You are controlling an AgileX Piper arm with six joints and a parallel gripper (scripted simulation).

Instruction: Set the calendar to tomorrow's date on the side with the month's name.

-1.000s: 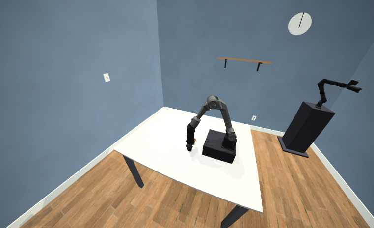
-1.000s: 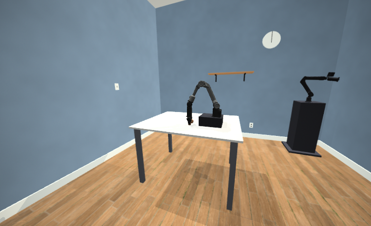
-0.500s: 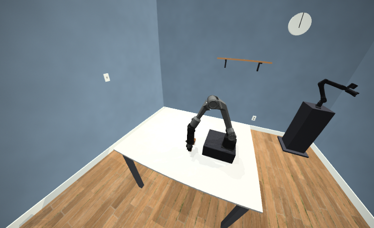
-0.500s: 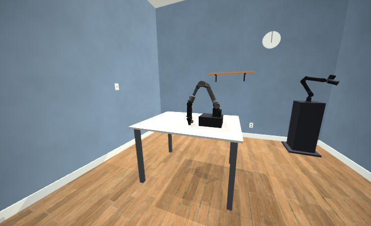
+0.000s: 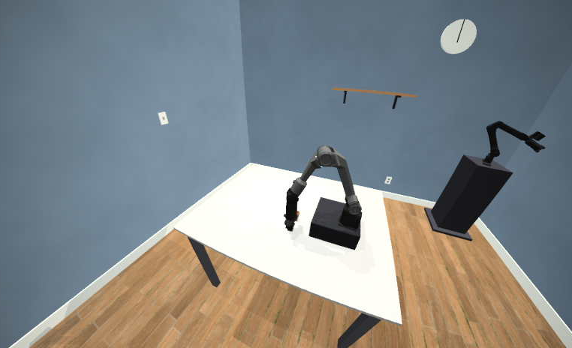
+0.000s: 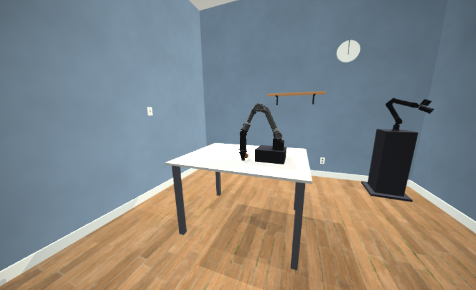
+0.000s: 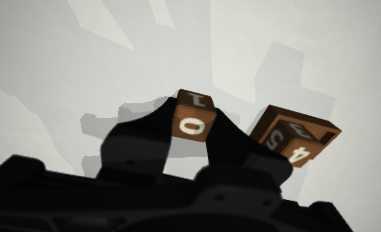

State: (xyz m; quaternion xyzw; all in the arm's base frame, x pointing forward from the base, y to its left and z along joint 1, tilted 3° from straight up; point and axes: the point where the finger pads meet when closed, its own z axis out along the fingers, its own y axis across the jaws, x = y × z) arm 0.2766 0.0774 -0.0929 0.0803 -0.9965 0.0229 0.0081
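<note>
Now: hand right at the brown wooden cube.
</note>
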